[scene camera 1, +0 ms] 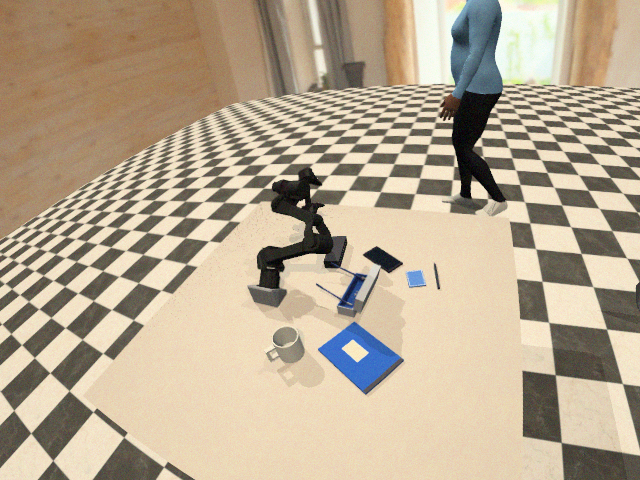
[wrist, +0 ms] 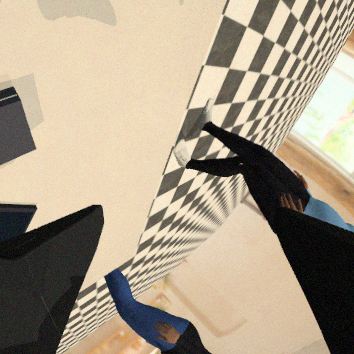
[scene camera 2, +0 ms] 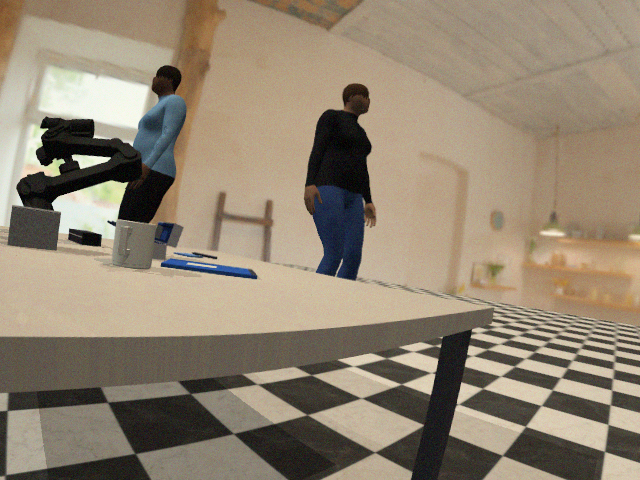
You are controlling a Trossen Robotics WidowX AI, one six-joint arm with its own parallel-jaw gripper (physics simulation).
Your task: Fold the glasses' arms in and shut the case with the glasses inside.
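Seen in the pictures: gripper, between the fingertips: (scene camera 1: 323,195) (wrist: 190,215); arm's base, origin of its link: (scene camera 1: 268,287) (scene camera 2: 35,225).
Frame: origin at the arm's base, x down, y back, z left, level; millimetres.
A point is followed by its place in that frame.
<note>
The glasses case (scene camera 1: 367,287) @(y -363, x -46, z 21 mm) (scene camera 2: 169,233) @(y -363, x -21, z 47 mm) lies open on the table, grey outside with a blue inside. The blue glasses (scene camera 1: 350,291) @(y -286, x 26, z 62 mm) sit in it, with both thin arms (scene camera 1: 329,290) sticking out unfolded toward the robot. My gripper (scene camera 1: 313,179) (wrist: 190,215) @(y -103, x -166, z 372 mm) is open and empty. It is raised high above the far edge of the table, well behind the case, and points out over the checkered floor. The wrist view shows neither the case nor the glasses.
A dark box (scene camera 1: 335,250) @(y -169, x 11, z 252 mm) (wrist: 14,130) @(y -153, x 11, z 332 mm) lies beside the arm. Near the case are a black tablet (scene camera 1: 383,259) @(y -358, x 37, z 256 mm), a small blue card (scene camera 1: 416,278) @(y -496, x 41, z 175 mm), a pen (scene camera 1: 436,275) @(y -566, x 38, z 198 mm), a blue notebook (scene camera 1: 361,356) @(y -393, x 38, z -176 mm) (scene camera 2: 209,268) @(y -360, x 38, z -214 mm) and a grey mug (scene camera 1: 288,344) @(y -162, x 38, z -188 mm) (scene camera 2: 132,244) @(y -167, x 2, z -247 mm). Two people (scene camera 1: 475,95) (scene camera 2: 339,181) stand beyond the table (scene camera 1: 437,405) @(y -626, x 46, z -279 mm).
</note>
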